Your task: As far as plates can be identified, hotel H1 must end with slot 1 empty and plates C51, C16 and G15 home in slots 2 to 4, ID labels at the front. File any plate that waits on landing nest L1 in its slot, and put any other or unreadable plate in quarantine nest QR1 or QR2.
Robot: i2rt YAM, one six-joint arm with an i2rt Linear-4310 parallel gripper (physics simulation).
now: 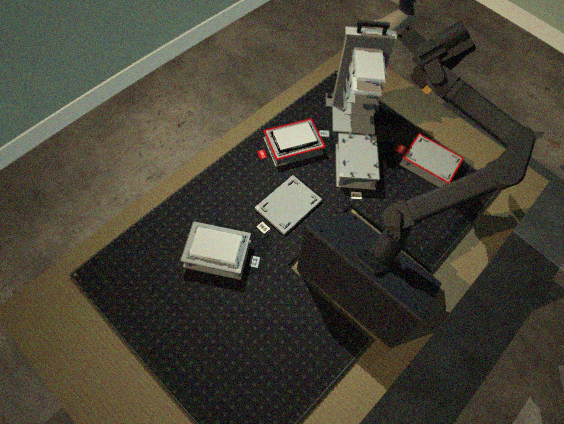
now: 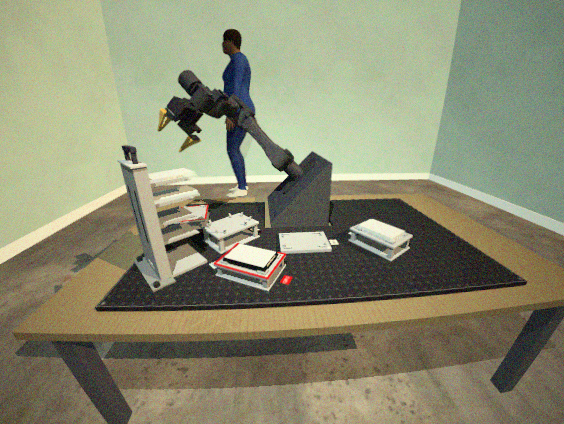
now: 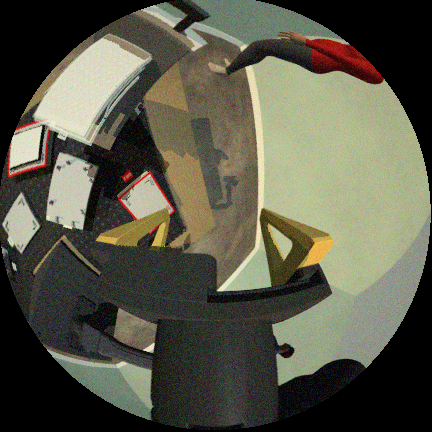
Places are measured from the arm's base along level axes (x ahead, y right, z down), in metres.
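Pixels of known places: gripper, between the fingertips: (image 2: 169, 141) (image 3: 214, 212); arm's base, origin of its link: (image 1: 377, 259) (image 2: 299, 176) (image 3: 78, 324).
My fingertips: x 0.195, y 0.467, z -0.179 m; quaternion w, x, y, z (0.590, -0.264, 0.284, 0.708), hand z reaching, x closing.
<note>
Ahead of a thing's pixels: the offset from my fingertips to its middle.
Hotel H1 {dx +0.216, dy -0.031, dz +0.162 m} (image 1: 345, 65) (image 2: 147, 220) stands at the mat's far end. A white plate {dx +0.189, dy -0.061, dz +0.075 m} (image 1: 369, 65) (image 2: 172, 176) (image 3: 95, 90) lies in its top slot, another {dx +0.189, dy -0.061, dz +0.129 m} (image 2: 177, 197) in the slot below; the two lower shelves show no clear plate. A white plate with a black rim {dx +0.259, dy -0.276, dz +0.289 m} (image 1: 295, 136) (image 2: 252, 256) (image 3: 26, 145) rests on a red-edged quarantine nest. The other red-edged nest {dx -0.092, dy -0.006, dz +0.314 m} (image 1: 432, 157) (image 3: 146, 196) is empty. A white plate {dx +0.146, dy -0.698, dz +0.279 m} (image 1: 215, 245) (image 2: 381, 230) sits on a raised nest, apparently L1. Labels are too small to read. My gripper (image 2: 170, 141) (image 3: 214, 212) is open and empty, above and beyond the hotel.
An empty raised nest {dx +0.071, dy -0.192, dz +0.299 m} (image 1: 357, 157) (image 2: 231, 226) (image 3: 72, 192) with small corner posts stands beside the hotel's base. A low flat nest {dx +0.118, dy -0.443, dz +0.328 m} (image 1: 289, 205) (image 2: 305, 242) (image 3: 21, 223) lies mid-mat. The dark arm base (image 1: 370, 280) (image 2: 305, 195) stands at the mat's edge. People stand beyond the table.
</note>
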